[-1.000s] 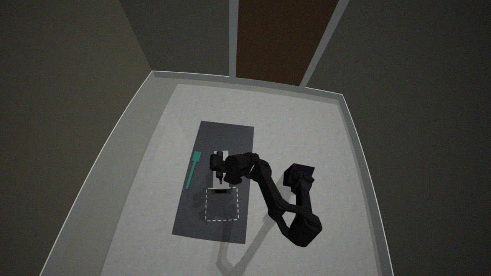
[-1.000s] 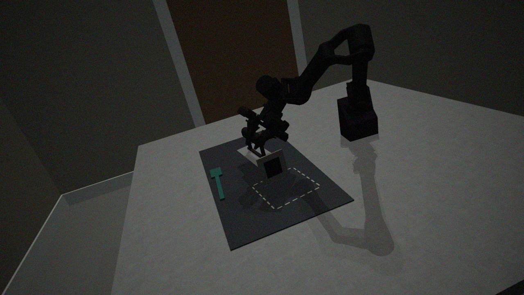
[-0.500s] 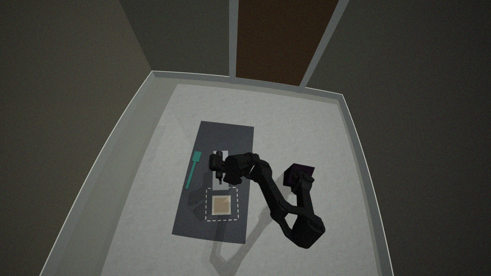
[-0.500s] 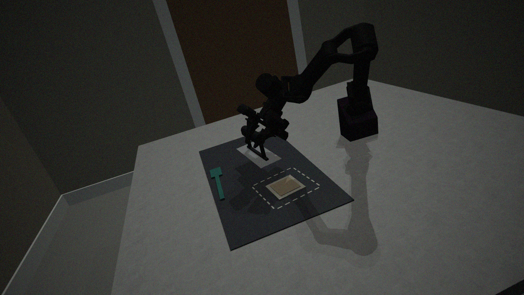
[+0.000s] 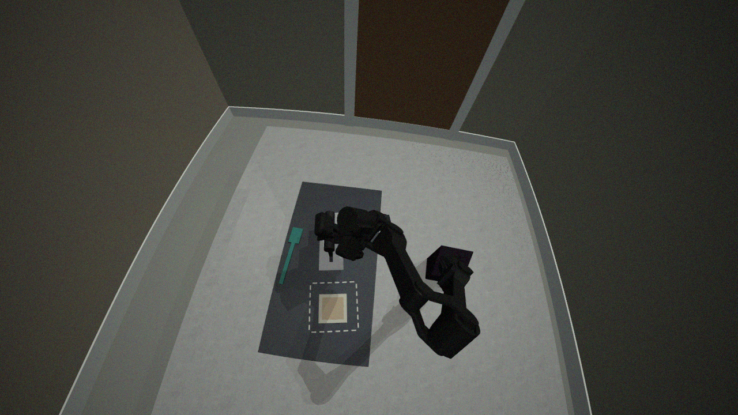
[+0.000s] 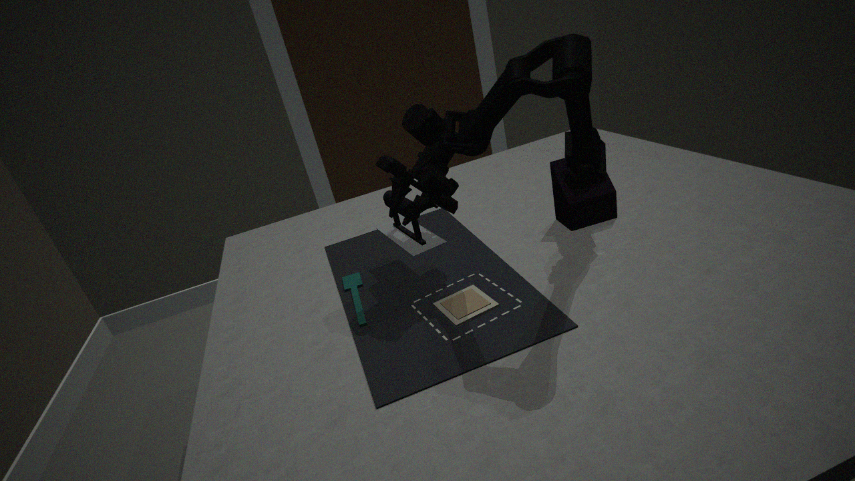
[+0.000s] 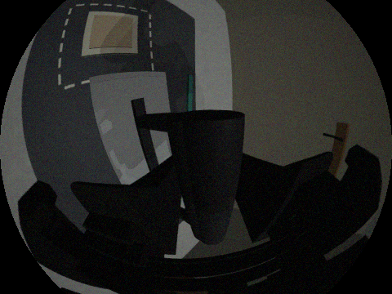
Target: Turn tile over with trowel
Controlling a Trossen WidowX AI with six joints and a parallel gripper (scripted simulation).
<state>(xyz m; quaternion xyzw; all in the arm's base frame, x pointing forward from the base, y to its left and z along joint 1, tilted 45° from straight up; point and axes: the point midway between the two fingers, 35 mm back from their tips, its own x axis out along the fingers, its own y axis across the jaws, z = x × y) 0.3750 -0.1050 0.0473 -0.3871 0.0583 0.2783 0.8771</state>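
My gripper tip is now 15 cm above the dark mat, 2 cm to the right of it and 1 cm past it. The rest, counted from my gripper tip: green trowel: 12 cm below, 12 cm ahead; tile: 18 cm to the left, 12 cm below, 5 cm behind.
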